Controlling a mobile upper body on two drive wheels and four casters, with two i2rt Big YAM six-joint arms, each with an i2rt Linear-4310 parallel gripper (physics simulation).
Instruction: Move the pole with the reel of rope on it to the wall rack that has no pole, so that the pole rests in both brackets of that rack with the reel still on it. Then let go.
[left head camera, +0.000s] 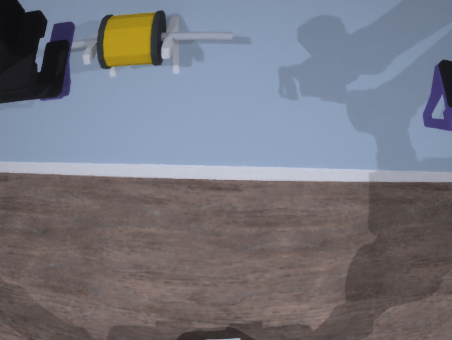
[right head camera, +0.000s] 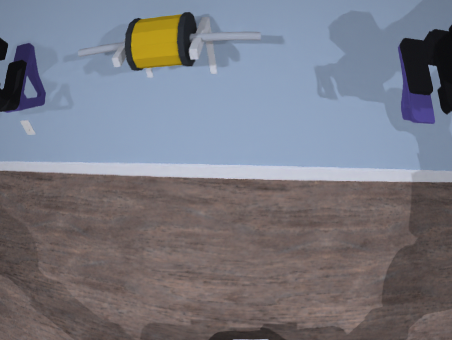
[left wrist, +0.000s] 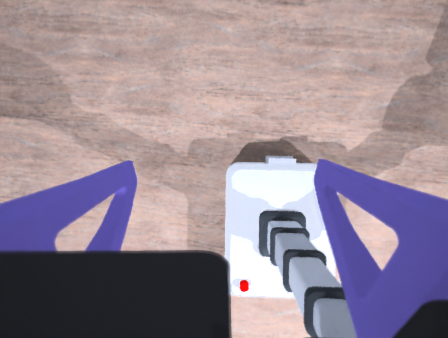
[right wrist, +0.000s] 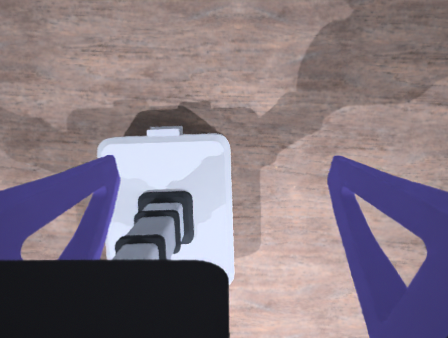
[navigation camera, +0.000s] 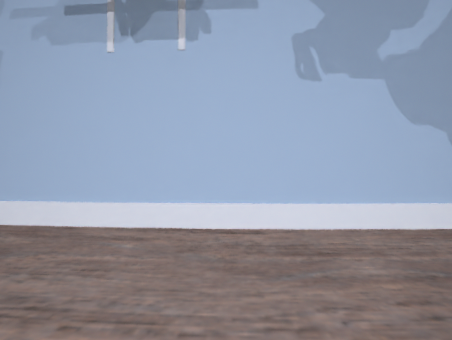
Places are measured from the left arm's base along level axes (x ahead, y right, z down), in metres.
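Where they show: left gripper, fingertip midpoint: (left head camera: 28, 93) (right head camera: 14, 104) (left wrist: 225, 170); right gripper, fingertip midpoint: (right head camera: 442, 115) (right wrist: 223, 167).
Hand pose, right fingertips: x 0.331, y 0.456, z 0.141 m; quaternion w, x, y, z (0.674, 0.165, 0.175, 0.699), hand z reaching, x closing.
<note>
After its pixels a point has its place.
The yellow reel of rope (left head camera: 131, 40) {y -0.036, x 1.040, z 0.462 m} (right head camera: 155, 42) {y -0.046, x 1.042, z 0.460 m} with dark end discs is on the light grey pole (left head camera: 205, 36) {y 0.190, x 1.095, z 0.496 m} (right head camera: 235, 36) {y 0.196, x 1.095, z 0.495 m}, at the upper left of both head views. The pole rests on a white wall rack (left head camera: 176, 62) {y 0.086, x 1.262, z 0.710 m} (right head camera: 213, 60) {y 0.090, x 1.261, z 0.699 m}; the lower parts of its uprights show in the navigation camera. The rack without a pole does not show. My left gripper (left wrist: 225, 170) {y -0.008, x 0.359, z 0.123 m} is open, with no thing between its fingers; in the left head view it covers the pole's left end. My right gripper (right wrist: 223, 167) {y 0.456, x 0.331, z 0.141 m} is open and empty, well to the right of the reel.
The blue wall (left head camera: 225, 125) {y 0.287, x 1.254, z 1.053 m} (navigation camera: 225, 150) {y 0.242, x 1.256, z 1.131 m} meets the wood floor (left head camera: 225, 240) {y 0.280, x 0.895, z 1.410 m} (navigation camera: 225, 285) {y 0.235, x 0.810, z 1.410 m} at a white baseboard (left head camera: 225, 172) {y 0.300, x 1.239, z 1.354 m} (navigation camera: 225, 216) {y 0.242, x 1.243, z 1.366 m}. A white outlet (right head camera: 28, 127) {y -1.037, x 1.322, z 1.006 m} is below my left gripper. My white base (left wrist: 250, 190) {y 0.078, x 0.199, z 1.150 m} (right wrist: 210, 165) {y 0.407, x 0.203, z 1.150 m} shows in both wrist views. Arm shadows fall on the wall.
</note>
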